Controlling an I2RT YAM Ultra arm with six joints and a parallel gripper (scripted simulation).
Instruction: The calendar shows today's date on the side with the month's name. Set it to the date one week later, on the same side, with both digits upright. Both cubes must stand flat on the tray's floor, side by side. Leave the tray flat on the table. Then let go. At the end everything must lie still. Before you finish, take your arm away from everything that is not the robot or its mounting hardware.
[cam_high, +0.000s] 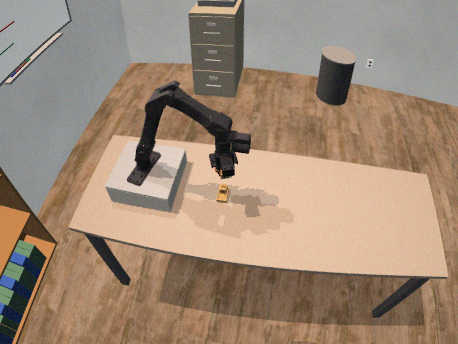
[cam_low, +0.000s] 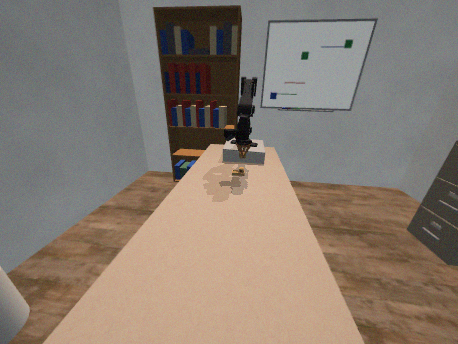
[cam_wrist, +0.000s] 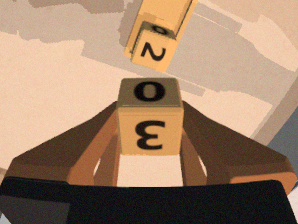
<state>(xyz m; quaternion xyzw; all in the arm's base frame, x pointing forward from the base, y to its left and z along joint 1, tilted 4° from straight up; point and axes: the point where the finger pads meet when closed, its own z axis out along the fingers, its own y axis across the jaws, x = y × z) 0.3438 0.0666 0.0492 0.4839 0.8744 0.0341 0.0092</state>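
Right now the calendar tray is 120 mm below my hand and 20 mm to the right of it. Also, from my hand: wooden digit cube (right at my hand).
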